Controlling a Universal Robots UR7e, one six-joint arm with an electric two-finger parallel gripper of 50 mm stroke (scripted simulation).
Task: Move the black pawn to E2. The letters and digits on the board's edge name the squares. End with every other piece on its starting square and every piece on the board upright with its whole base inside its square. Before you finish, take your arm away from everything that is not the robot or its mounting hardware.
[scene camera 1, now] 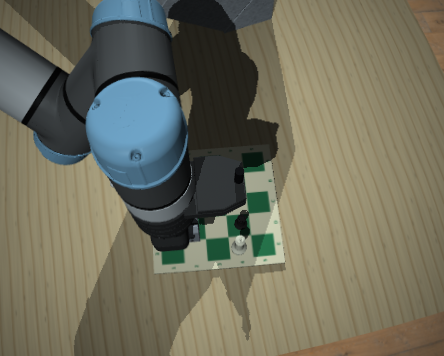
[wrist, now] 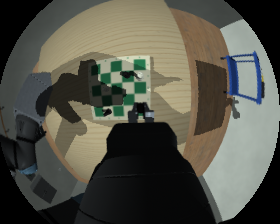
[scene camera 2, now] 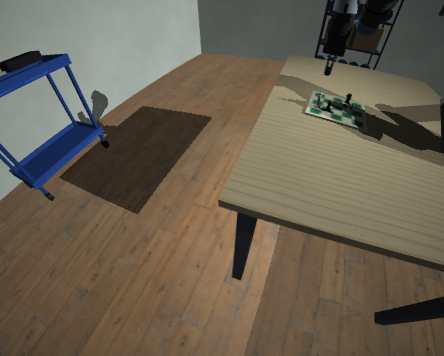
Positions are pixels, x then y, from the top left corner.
Labels:
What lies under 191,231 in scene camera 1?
The gripper.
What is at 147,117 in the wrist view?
The gripper.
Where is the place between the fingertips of the gripper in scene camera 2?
At 327,73

